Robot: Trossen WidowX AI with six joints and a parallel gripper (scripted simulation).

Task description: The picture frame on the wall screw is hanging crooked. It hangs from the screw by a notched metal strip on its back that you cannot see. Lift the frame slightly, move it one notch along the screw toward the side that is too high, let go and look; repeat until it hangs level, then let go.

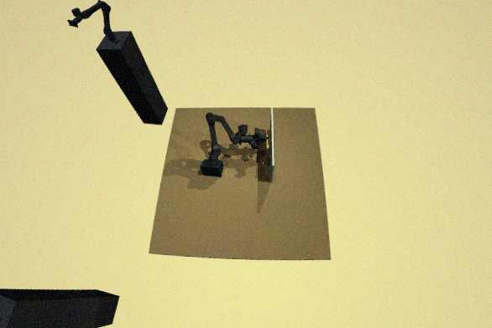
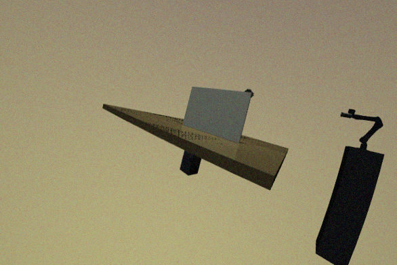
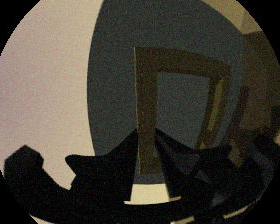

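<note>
Now: the yellow picture frame 1 cm ahead of my gripper tip, 1 cm to the right of it and 5 cm below it. Also, from my gripper tip: thin upright wall: 2 cm ahead, 2 cm to the right, 7 cm below.
</note>
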